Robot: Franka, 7 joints.
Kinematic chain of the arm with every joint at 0, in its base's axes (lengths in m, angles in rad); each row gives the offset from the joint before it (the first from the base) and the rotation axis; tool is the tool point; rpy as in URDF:
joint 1: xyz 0 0 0.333 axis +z
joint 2: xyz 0 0 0 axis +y
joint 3: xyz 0 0 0.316 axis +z
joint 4: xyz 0.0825 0 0 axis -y
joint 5: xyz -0.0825 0 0.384 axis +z
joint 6: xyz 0 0 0 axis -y
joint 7: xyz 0.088 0 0 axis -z
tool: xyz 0 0 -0.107 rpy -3.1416 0 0
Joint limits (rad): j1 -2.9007..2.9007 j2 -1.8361..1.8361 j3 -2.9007..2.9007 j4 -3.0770..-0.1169 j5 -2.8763..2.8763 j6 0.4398..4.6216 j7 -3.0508..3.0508
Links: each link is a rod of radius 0.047 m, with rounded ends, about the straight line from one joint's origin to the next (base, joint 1, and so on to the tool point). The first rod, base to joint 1, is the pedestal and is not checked.
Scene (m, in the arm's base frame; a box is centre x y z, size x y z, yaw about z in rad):
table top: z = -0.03
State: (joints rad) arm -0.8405 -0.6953 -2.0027 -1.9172 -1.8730 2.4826 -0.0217
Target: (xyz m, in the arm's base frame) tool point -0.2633 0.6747 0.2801
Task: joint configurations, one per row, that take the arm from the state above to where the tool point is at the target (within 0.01 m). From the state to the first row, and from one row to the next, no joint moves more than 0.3 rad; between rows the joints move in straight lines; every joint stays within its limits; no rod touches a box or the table.
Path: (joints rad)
1: -1.0948 -0.7057 -2.2092 -1.8025 -1.8755 2.4302 -0.0217
2: -1.3492 -0.7160 -2.4157 -1.6879 -1.8779 2.3778 -0.0217
3: -1.6035 -0.7264 -2.6222 -1.5732 -1.8804 2.3254 -0.0217

